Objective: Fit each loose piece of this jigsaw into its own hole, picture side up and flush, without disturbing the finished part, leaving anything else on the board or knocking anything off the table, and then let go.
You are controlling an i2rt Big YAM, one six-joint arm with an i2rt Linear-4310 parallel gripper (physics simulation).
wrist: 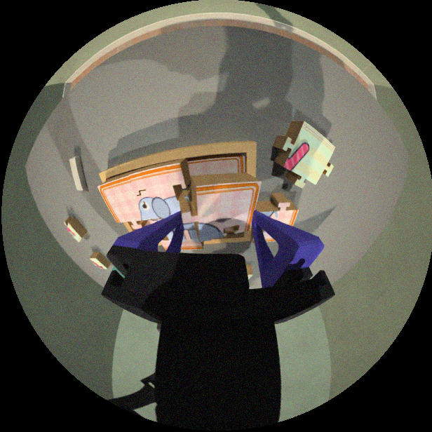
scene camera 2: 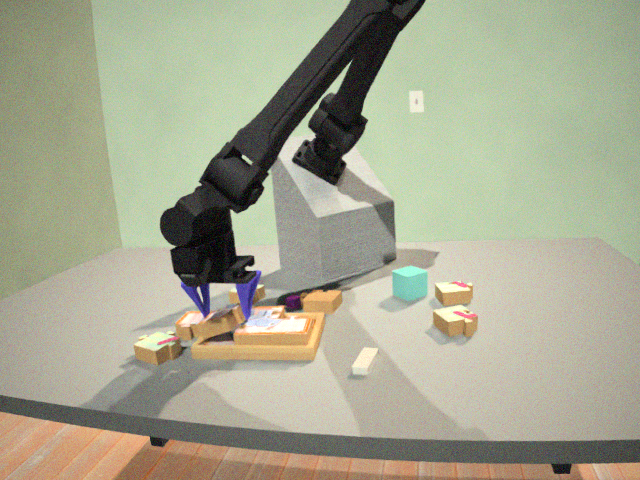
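Observation:
My gripper (scene camera 2: 226, 316) (wrist: 217, 214) is shut on a thick pink-checked jigsaw piece with an orange border (scene camera 2: 217, 322) (wrist: 225, 197). The piece is picture side up, tilted, over the left part of the wooden board (scene camera 2: 258, 354) (wrist: 175, 153). An open hole shows partly beneath it; whether they touch is unclear. The finished part (scene camera 2: 279, 325) (wrist: 150, 192), with a blue elephant, fills the board's other side. Another orange-bordered loose piece (scene camera 2: 187, 322) (wrist: 284, 227) lies beside the board, picture side up, partly hidden in the scene view.
A green piece with a pink stripe (scene camera 2: 157, 347) (wrist: 312, 155) lies near the board's left side. Two similar pieces (scene camera 2: 452, 292) (scene camera 2: 454, 320) and a teal cube (scene camera 2: 409, 283) stand right. A white block (scene camera 2: 364, 360) (wrist: 77, 173) lies front right; a wooden piece (scene camera 2: 322, 301) lies behind the board.

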